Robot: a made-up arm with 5 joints.
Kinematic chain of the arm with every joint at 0, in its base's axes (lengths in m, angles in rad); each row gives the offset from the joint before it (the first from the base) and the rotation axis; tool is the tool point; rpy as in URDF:
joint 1: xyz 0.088 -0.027 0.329 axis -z
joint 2: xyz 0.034 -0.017 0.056 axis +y
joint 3: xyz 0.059 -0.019 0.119 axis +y
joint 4: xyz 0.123 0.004 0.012 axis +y
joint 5: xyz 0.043 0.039 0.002 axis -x
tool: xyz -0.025 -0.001 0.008 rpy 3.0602 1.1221 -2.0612
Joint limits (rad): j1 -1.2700..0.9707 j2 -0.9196..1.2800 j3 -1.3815..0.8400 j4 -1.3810..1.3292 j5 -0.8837..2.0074
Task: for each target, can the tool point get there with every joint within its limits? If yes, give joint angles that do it. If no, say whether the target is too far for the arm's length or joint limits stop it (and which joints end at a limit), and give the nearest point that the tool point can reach.
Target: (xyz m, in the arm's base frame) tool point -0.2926 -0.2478 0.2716
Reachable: no: too far | nearest point -0.0252 -0.0927 0.5733 | short by 0.432 m
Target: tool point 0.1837 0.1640 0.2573
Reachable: yes | joints -1.0623 1.0532 0.2388 0.7004 0.4300
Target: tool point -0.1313 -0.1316 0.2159
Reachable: no: joint limits stop it (at a limit: joint 1, joint 2, joint 3, joint 5) | nearest point 0.1403 -0.1032 0.2470 | short by 0.275 m
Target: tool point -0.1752 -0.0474 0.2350
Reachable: no: joint limits stop it (at a limit: joint 1, joint 2, joint 3) | nearest point 0.1012 0.0660 0.2500 | short by 0.299 m
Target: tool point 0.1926 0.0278 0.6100
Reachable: yes | joints -0.4296 -0.6225 -0.0897 1.0047 0.0301
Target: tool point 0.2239 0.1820 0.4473
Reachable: yes | joints -0.9691 0.1874 0.1508 0.9234 0.0368
